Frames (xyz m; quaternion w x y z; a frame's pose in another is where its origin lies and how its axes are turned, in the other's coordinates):
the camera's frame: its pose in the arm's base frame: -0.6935 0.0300 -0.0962 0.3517 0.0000 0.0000 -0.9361
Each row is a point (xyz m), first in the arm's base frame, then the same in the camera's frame.
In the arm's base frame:
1: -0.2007 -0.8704 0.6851
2: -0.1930 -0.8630 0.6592
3: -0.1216 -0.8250 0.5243
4: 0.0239 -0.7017 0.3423
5: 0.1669 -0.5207 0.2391
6: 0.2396 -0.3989 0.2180
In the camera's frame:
1: 0.2220 1.0021 0.7813
2: 0.2113 1.0016 0.7554
3: 0.1326 1.0201 0.6205
4: -0.0581 1.0231 0.4385
5: -0.2849 0.9810 0.3353
6: -0.4198 0.9372 0.3142

